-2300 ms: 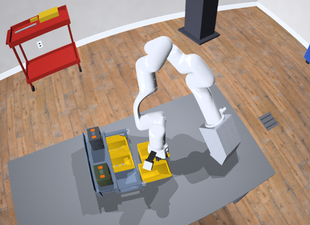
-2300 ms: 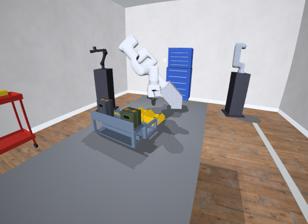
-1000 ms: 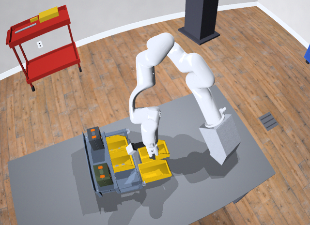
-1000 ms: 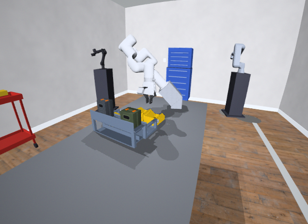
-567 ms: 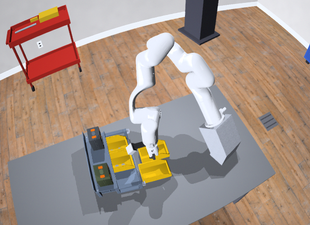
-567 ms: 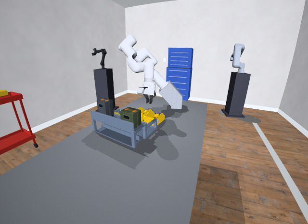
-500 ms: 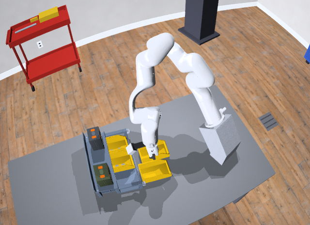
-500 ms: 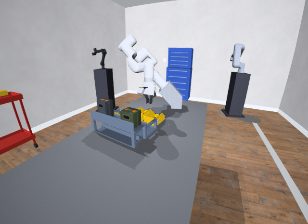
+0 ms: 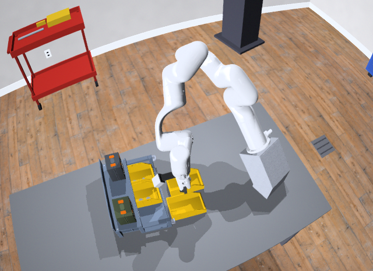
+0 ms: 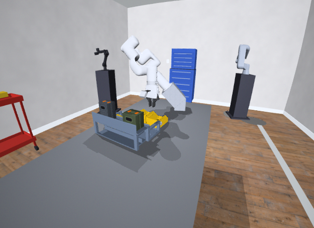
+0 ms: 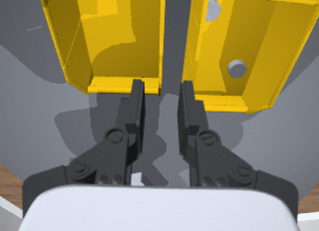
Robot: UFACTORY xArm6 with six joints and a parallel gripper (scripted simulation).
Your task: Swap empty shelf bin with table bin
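My hand is 150 mm above the shelf lip, 90 mm to the left of it and 70 mm short of it. From my hand the other things lie so: olive box 290 mm ahead, 60 mm to the right, 10 mm below; then dark grey box 270 mm to the right, 200 mm ahead.
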